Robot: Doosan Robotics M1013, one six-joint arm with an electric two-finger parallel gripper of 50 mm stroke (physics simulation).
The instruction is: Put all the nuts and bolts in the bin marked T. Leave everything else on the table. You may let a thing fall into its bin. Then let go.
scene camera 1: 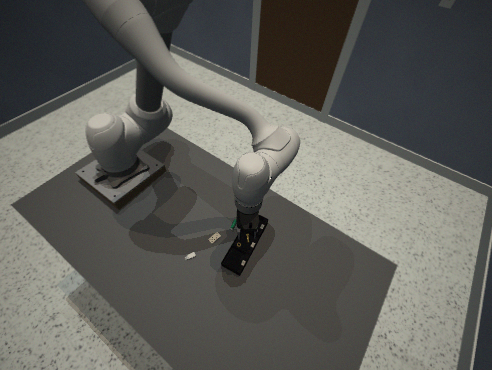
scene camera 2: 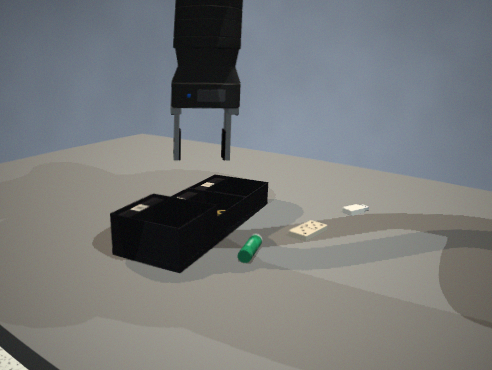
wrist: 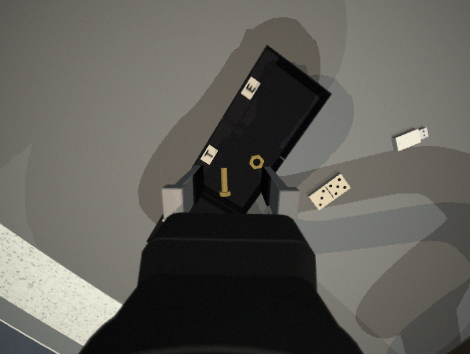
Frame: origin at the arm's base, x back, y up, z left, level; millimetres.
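Seen in the pictures: gripper, between the fingertips: (scene camera 1: 246,236) (scene camera 2: 201,158) (wrist: 232,178); arm's base, origin of its link: (scene camera 1: 123,168).
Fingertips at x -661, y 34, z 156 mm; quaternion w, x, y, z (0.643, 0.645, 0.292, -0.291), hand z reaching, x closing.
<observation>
Pixels of each thing's top centre, then the offset from my fingertips to it.
- black three-bin tray, centre of its top: (wrist: 233,173) (scene camera 2: 201,189) (scene camera 1: 245,239) dx +4, dy -37, dz +3 mm
- T label, centre of its top: (wrist: 209,154) dx -27, dy -55, dz +12 mm
- brass nut, centre of its top: (wrist: 256,162) (scene camera 1: 238,244) dx +17, dy -68, dz -23 mm
- brass bolt, centre of its top: (wrist: 223,183) (scene camera 1: 248,237) dx +10, dy -62, dz +24 mm
- green battery, centre of its top: (scene camera 2: 250,241) (scene camera 1: 233,224) dx +99, dy -69, dz +25 mm
- domino, centre of its top: (scene camera 2: 308,227) (wrist: 329,192) (scene camera 1: 214,237) dx +112, dy -76, dz -72 mm
- white USB stick, centre of its top: (scene camera 2: 356,206) (wrist: 413,138) (scene camera 1: 190,256) dx +121, dy -76, dz -193 mm
- E label, centre of its top: (wrist: 250,88) dx -52, dy -55, dz -68 mm
A black three-bin tray (scene camera 1: 233,268) (scene camera 2: 150,245) (wrist: 303,127) stands on the table. Its middle bin bears the T label (wrist: 209,154). A brass nut (scene camera 1: 239,245) (scene camera 2: 221,213) (wrist: 256,161) lies in the T bin. A brass bolt (scene camera 1: 248,238) (wrist: 224,182) lies in the same bin, near the wall away from the E bin; the bolt is hidden by the tray walls in scene camera 2. My gripper (scene camera 1: 248,234) (scene camera 2: 202,159) (wrist: 232,178) is wide open and empty, above the tray, with its fingers clear of the rim.
A green battery (scene camera 1: 233,224) (scene camera 2: 250,248) lies beside the tray. A domino (scene camera 1: 214,237) (scene camera 2: 308,229) (wrist: 330,191) and a white USB stick (scene camera 1: 190,256) (scene camera 2: 355,209) (wrist: 409,139) lie farther out on that side. The E label (wrist: 251,88) marks an end bin.
</observation>
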